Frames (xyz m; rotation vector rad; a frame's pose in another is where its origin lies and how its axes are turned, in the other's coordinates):
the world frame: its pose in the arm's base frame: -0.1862 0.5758 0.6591 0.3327 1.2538 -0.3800
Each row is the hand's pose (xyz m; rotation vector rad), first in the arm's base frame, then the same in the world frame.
Working: the arm's base frame: its pose in the world frame: 0.7369 -0.4524 0.2303 -0.3327 -1.2538 0.3800

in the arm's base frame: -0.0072 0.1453 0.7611 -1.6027 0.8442 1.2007
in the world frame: -0.0093 -0.2987 0.3721 -2.3666 -0.1058 0.0811
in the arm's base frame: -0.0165 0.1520 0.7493 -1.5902 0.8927 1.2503
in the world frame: -0.0011 -0.2973 0.3580 -2.3772 -0.0360 0.1145
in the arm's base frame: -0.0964 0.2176 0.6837 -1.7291 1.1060 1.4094
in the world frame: 0.0345 -0.2775 0.2425 -2.5179 0.2907 0.0747
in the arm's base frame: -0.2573 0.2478 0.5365 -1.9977 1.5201 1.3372
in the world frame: 0.1302 -0.3288 0.0510 -2.5469 0.7575 -0.2626
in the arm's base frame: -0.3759 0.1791 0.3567 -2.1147 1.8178 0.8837
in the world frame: 0.2779 -0.4502 -0.0696 -2.3074 0.9098 -0.6943
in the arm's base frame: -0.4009 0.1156 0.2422 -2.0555 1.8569 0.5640
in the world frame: 0.3872 -0.5223 -0.0947 -2.1020 0.8256 -0.8671
